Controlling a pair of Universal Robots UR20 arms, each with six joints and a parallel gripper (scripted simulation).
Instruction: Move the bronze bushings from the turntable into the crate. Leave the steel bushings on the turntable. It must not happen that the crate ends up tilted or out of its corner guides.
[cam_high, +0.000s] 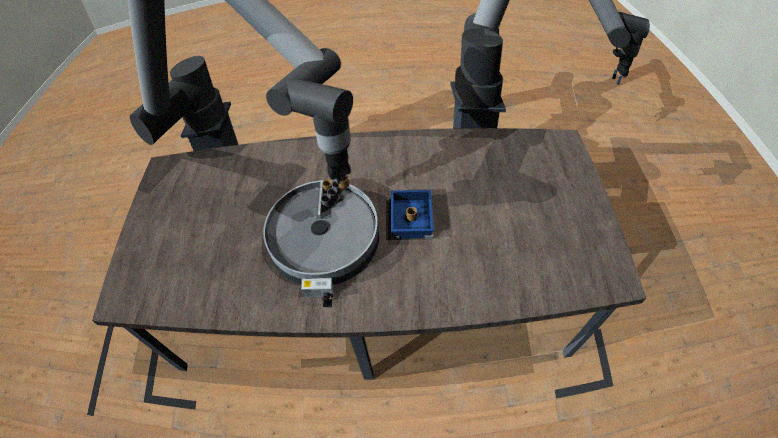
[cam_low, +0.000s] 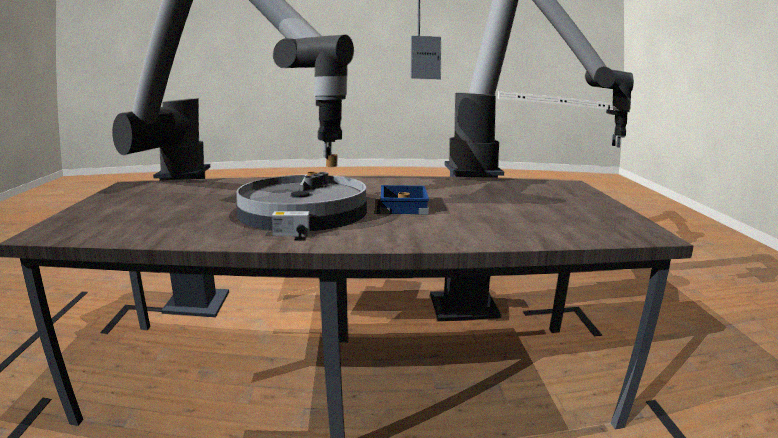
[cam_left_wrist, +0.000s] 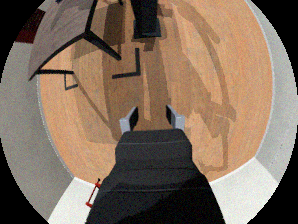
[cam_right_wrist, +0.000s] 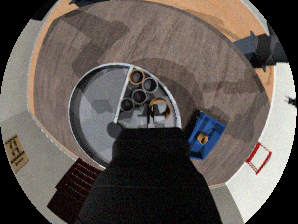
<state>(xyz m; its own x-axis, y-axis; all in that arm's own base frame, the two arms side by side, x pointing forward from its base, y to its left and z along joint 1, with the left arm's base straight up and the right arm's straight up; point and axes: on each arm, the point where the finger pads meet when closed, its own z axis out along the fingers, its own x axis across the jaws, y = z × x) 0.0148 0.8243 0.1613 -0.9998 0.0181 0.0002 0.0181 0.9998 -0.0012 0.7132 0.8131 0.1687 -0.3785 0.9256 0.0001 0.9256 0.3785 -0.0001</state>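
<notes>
The blue crate lies 7 cm ahead of my right hand, 25 cm to the left of it and 14 cm below it.
</notes>
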